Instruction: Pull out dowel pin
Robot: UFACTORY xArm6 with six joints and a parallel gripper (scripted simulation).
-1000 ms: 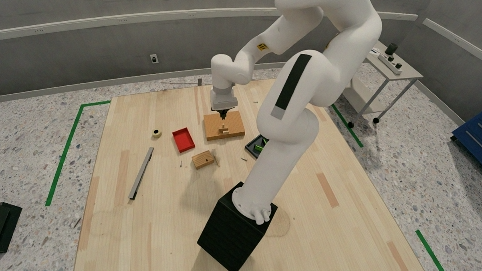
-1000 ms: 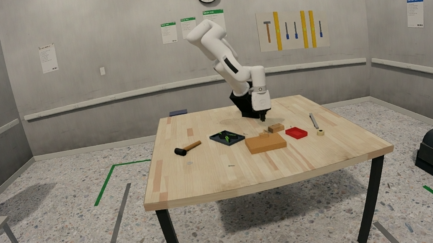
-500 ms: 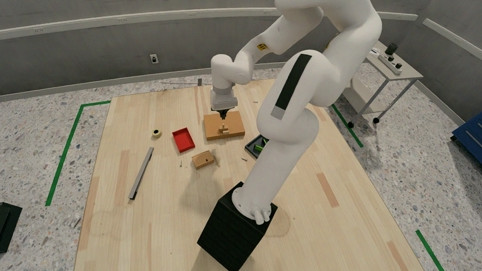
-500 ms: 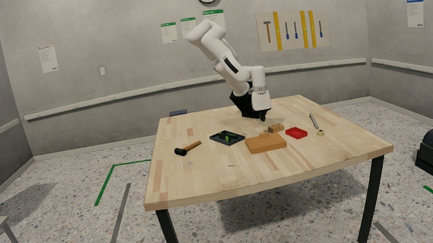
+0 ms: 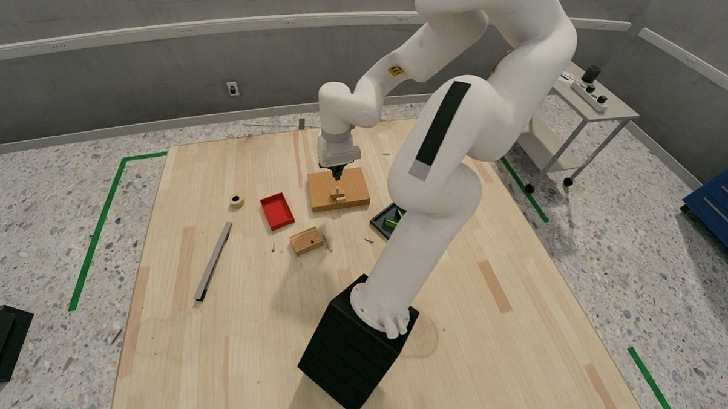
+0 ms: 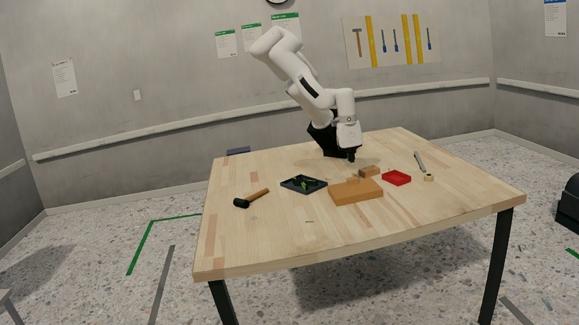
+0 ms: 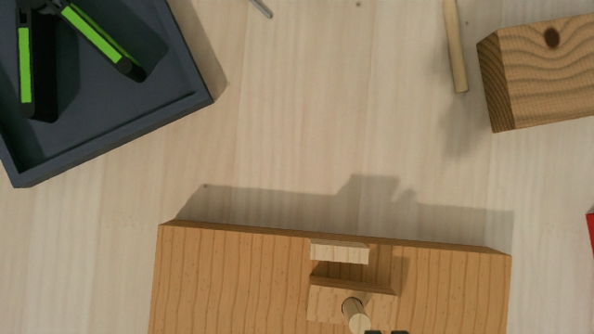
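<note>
Now: the dowel pin 9 cm below my hand. Round my hand: small wooden block: 11 cm below; then red tray: 21 cm to the left, 14 cm below, 2 cm behind; then thin dowel: 16 cm behind, 14 cm below, 5 cm to the left.
</note>
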